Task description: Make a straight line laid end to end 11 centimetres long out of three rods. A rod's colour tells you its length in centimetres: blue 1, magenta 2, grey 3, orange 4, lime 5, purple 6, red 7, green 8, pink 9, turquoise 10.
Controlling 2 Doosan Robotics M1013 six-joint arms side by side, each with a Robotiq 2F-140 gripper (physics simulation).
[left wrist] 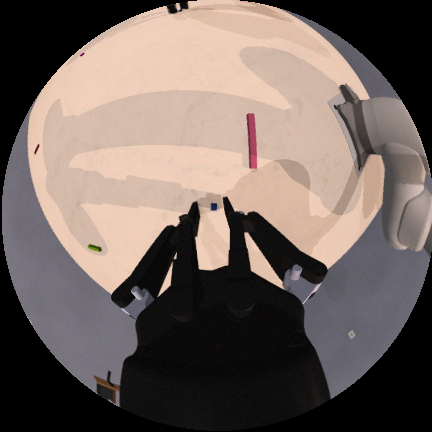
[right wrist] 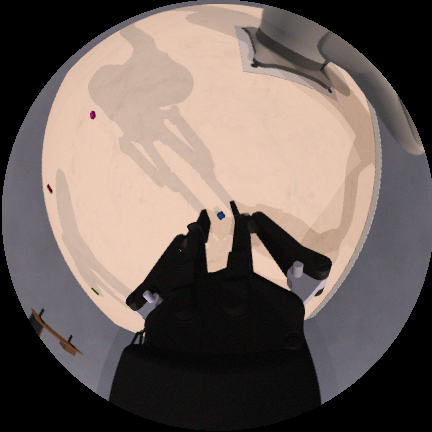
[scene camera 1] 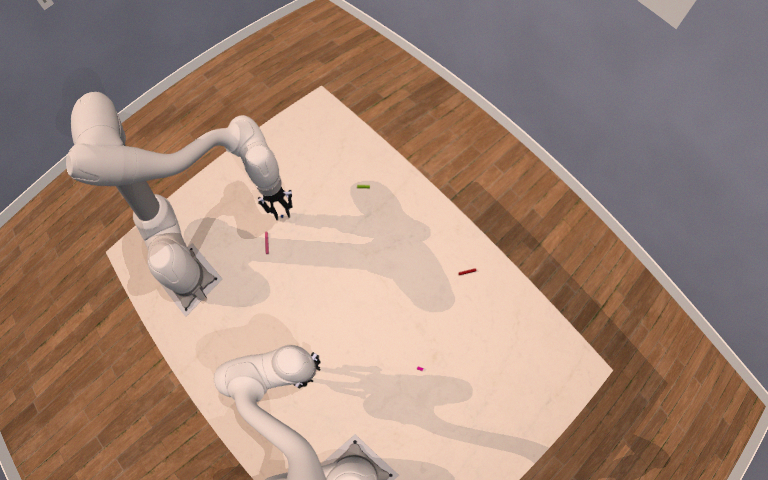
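Pixels of known places: left gripper, fingertip midpoint: [left wrist: 210,206] [scene camera 1: 283,216]; right gripper, fingertip midpoint: [right wrist: 219,211]; left arm's base, link origin: [left wrist: 358,126] [scene camera 1: 188,279]; right arm's base, link origin: [right wrist: 287,51].
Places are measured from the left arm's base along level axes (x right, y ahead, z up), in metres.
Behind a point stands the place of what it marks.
Note:
My left gripper [scene camera 1: 283,216] {x 0.104, y 0.463, z 0.008 m} [left wrist: 210,206] {x 0.104, y 0.463, z 0.008 m} is open with its fingers fairly close together. A small blue rod [scene camera 1: 282,216] {x 0.103, y 0.461, z 0.006 m} [left wrist: 214,206] {x 0.100, y 0.459, z 0.010 m} shows in the gap between its fingertips. A pink rod [scene camera 1: 266,242] {x 0.139, y 0.341, z 0.010 m} [left wrist: 253,141] {x 0.136, y 0.342, z 0.010 m} lies near that gripper. My right gripper [right wrist: 219,211] {x 0.627, y 0.111, z 0.004 m} is open; a second blue rod [right wrist: 221,215] {x 0.623, y 0.108, z 0.010 m} shows between its fingertips, and the wrist hides these fingertips in the scene view. A magenta rod [scene camera 1: 419,368] {x 0.888, y 0.384, z 0.010 m} [left wrist: 82,54] [right wrist: 92,115] {x 0.884, y 0.379, z 0.008 m} lies at the lower right in the scene view. Whether either blue rod touches a finger is unclear.
A lime rod [scene camera 1: 363,186] {x 0.251, y 0.773, z 0.010 m} [left wrist: 94,247] {x 0.247, y 0.766, z 0.008 m} [right wrist: 95,291] {x 0.249, y 0.766, z 0.005 m} lies to the upper right of the left gripper in the scene view. A red rod [scene camera 1: 467,271] {x 0.782, y 0.778, z 0.010 m} [left wrist: 36,149] [right wrist: 49,188] {x 0.780, y 0.769, z 0.006 m} lies near the right edge of the table [scene camera 1: 509,339] {x 1.077, y 0.686, z 0.000 m}. Arm shadows cross the table.

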